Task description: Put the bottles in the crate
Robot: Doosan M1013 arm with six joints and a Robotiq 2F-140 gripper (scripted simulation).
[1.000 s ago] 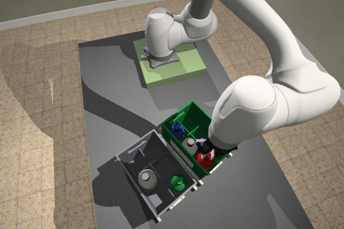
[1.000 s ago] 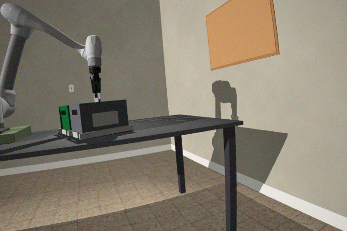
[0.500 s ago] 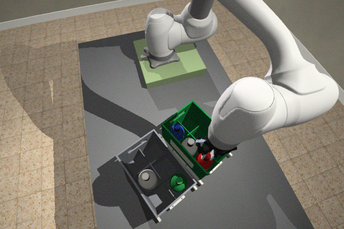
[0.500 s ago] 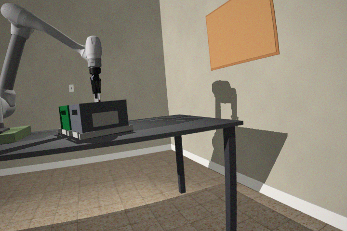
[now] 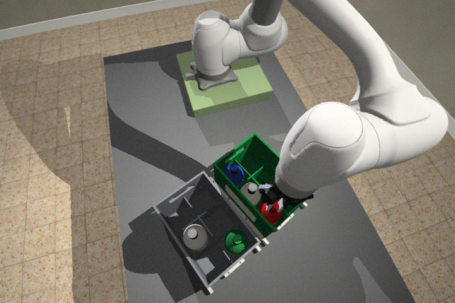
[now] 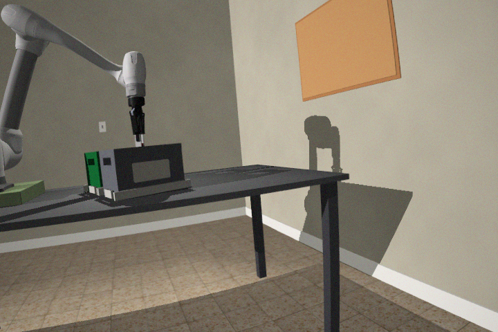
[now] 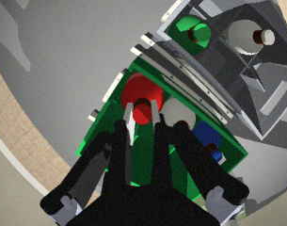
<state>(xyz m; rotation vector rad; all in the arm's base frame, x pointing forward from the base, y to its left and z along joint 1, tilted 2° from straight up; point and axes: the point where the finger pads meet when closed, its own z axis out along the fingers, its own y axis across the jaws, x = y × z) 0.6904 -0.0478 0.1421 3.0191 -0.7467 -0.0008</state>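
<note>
My gripper is now 8 cm above the red bottle. Round my hand: blue bottle: 16 cm behind, 6 cm to the right, 11 cm below; green bottle: 5 cm ahead, 13 cm to the right, 11 cm below; green crate: 10 cm behind, 1 cm to the left, 12 cm below.
</note>
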